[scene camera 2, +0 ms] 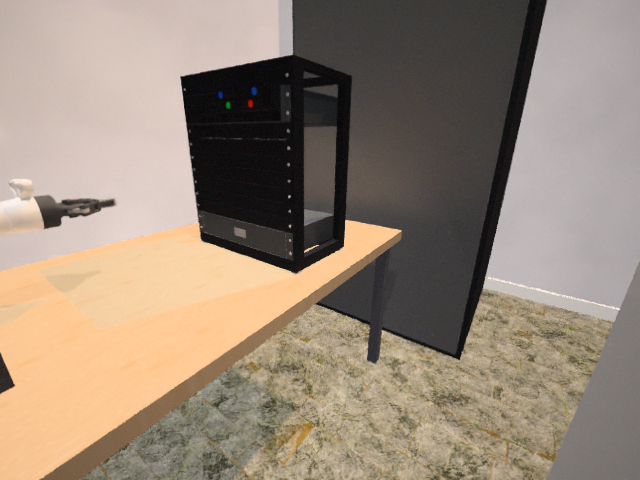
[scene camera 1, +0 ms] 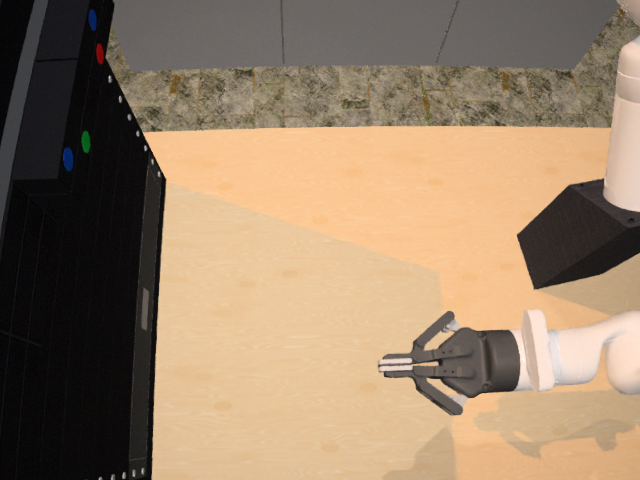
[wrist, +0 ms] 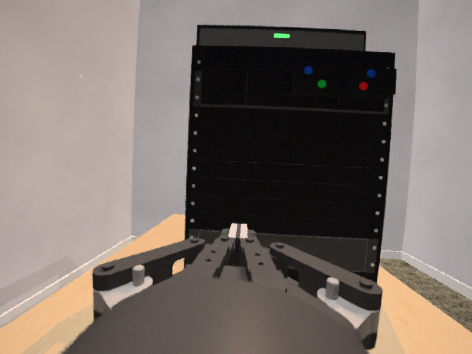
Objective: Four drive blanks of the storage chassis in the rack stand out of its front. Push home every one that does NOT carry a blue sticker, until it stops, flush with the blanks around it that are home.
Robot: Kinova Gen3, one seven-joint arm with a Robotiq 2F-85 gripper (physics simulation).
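Frame: origin at the arm's base, x back, y right, z up, level; centimetres.
Where they show: gripper, fingertip midpoint: (scene camera 2: 115,201) (scene camera 1: 378,366) (wrist: 238,234); arm's base at its link origin: (scene camera 1: 637,196).
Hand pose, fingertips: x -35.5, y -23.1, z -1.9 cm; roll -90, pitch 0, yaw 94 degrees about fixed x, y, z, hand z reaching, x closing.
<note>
Each offset is from my fingertips to the top centre of the thing. "spot": to the spot under its first point. Level surfaces: height alone.
The storage chassis {spot: dy -1.5, dx -30.5, dz +24.4 cm} (scene camera 2: 206,111) (wrist: 220,90) sits high in the black rack (scene camera 1: 151,361) (scene camera 2: 297,155). Dark blanks stand out at its right part as seen in the wrist view. Four round stickers show on their fronts: an upper left blue sticker {dy +11.2, dx -27.9, dz +28.9 cm} (scene camera 1: 68,158) (scene camera 2: 220,95) (wrist: 308,70), a lower left green sticker {dy +14.3, dx -28.1, dz +26.1 cm} (scene camera 1: 86,141) (scene camera 2: 227,105) (wrist: 322,84), a lower right red sticker {dy +23.4, dx -28.7, dz +26.1 cm} (scene camera 1: 99,53) (scene camera 2: 250,103) (wrist: 363,86) and an upper right blue sticker {dy +25.0, dx -28.8, dz +28.9 cm} (scene camera 1: 93,19) (scene camera 2: 253,90) (wrist: 371,73). How far each blank stands out is unclear. My gripper (scene camera 1: 382,364) (scene camera 2: 111,202) (wrist: 238,234) is shut and empty, pointing at the rack, well apart and lower than the chassis.
The rack stands on the wooden table {dz -24.0 cm} (scene camera 1: 310,206) (scene camera 2: 155,320). A grey unit (scene camera 2: 248,235) fills its lowest slot. A dark box-shaped mount (scene camera 1: 573,237) stands under a white arm part. A tall dark cabinet (scene camera 2: 413,155) stands behind the rack. A green light (wrist: 281,35) shows above the rack.
</note>
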